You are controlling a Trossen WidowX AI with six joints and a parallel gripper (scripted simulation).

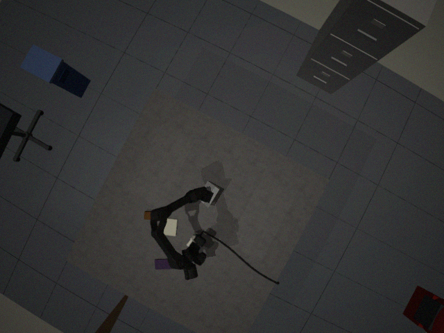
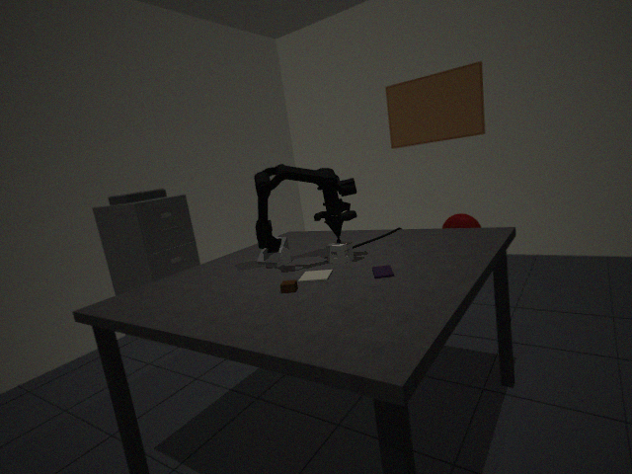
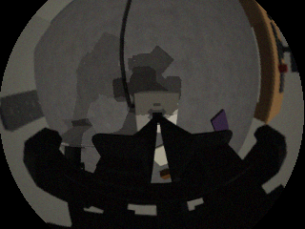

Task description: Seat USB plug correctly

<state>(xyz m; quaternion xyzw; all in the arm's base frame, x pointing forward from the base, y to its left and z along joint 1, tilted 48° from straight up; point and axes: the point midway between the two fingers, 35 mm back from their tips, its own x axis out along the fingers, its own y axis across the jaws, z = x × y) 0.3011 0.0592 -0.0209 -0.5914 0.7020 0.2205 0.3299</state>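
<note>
Now: gripper tip 2 cm above the USB plug. The rest, counted from my gripper tip: purple block (24 cm ahead, 13 cm to the right, 10 cm below); then white pad (20 cm to the right, 10 cm below).
</note>
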